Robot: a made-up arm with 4 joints.
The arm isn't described. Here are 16 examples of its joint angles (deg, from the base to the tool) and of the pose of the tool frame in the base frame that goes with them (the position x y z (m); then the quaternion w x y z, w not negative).
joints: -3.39 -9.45 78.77 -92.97
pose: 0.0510 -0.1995 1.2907 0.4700 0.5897 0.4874 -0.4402
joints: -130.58 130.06 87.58 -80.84
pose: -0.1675 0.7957 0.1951 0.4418 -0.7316 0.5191 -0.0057
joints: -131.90 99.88 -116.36 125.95
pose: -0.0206 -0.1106 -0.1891 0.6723 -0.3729 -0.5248 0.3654
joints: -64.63 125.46 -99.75 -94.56
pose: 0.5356 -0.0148 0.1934 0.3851 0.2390 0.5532 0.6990
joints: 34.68 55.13 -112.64 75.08
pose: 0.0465 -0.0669 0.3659 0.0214 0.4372 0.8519 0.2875
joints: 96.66 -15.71 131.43 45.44
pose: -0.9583 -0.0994 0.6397 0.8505 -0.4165 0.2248 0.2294
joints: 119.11 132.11 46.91 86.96
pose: 0.3406 0.5999 0.1796 0.1614 -0.3064 0.4507 -0.8228
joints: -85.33 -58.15 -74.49 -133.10
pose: 0.1831 0.1780 0.1594 0.2681 0.8321 -0.4061 -0.2661
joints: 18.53 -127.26 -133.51 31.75
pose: 0.1769 0.1944 0.6387 0.2349 0.4338 -0.2079 -0.8446
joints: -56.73 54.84 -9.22 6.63
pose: 0.2745 0.3665 0.8716 0.7888 -0.4327 0.3425 0.2709
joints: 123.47 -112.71 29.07 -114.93
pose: 0.1894 -0.4268 -0.1607 0.0359 0.4236 0.4632 0.7777
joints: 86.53 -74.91 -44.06 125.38
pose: -0.4438 0.0586 -0.1227 0.6559 -0.0347 -0.5266 -0.5397
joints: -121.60 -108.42 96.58 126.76
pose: 0.0136 -0.7903 -0.0950 0.6223 0.5258 0.4047 0.4153
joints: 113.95 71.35 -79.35 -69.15
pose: -0.3426 -0.1418 -0.0190 0.2385 -0.5118 -0.7628 0.3151
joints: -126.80 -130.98 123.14 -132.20
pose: -0.4033 -0.5297 0.0535 0.9278 -0.1511 -0.1112 0.3226
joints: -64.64 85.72 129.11 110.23
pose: 0.4387 0.7466 -0.1780 0.5222 0.2571 -0.7138 -0.3895
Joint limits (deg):
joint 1: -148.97..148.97
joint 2: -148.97..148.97
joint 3: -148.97..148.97
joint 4: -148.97..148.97
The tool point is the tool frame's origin. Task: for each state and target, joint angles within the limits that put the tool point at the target. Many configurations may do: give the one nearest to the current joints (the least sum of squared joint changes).
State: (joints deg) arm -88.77 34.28 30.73 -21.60
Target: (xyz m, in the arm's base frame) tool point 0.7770 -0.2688 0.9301
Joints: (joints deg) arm -51.93 -14.69 50.48 -19.10
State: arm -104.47 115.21 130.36 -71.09
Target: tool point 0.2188 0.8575 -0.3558
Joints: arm -120.93 89.28 113.62 -70.69
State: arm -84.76 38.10 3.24 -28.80
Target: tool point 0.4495 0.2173 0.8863
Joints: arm -61.81 37.05 -2.46 -29.33
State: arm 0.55 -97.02 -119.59 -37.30
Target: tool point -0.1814 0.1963 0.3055
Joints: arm 17.67 -92.91 -77.52 -28.91
